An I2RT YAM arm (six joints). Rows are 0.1 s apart.
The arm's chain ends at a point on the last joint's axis. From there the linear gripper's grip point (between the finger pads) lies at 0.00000 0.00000 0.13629 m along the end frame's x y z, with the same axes.
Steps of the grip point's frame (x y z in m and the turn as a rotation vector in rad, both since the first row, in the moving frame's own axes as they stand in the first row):
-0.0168, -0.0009, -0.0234, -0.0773, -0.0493, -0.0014
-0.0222, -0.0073, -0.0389, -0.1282, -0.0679, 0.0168
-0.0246, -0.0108, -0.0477, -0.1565, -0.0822, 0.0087
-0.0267, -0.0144, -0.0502, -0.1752, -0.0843, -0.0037
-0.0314, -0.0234, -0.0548, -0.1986, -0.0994, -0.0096
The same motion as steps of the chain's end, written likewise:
-0.0101, -0.0114, -0.0228, -0.0773, -0.0493, -0.0014
-0.0128, -0.0246, -0.0375, -0.1282, -0.0679, 0.0168
-0.0134, -0.0320, -0.0456, -0.1565, -0.0822, 0.0087
-0.0153, -0.0381, -0.0476, -0.1752, -0.0843, -0.0037
-0.0181, -0.0503, -0.0515, -0.1986, -0.0994, -0.0096

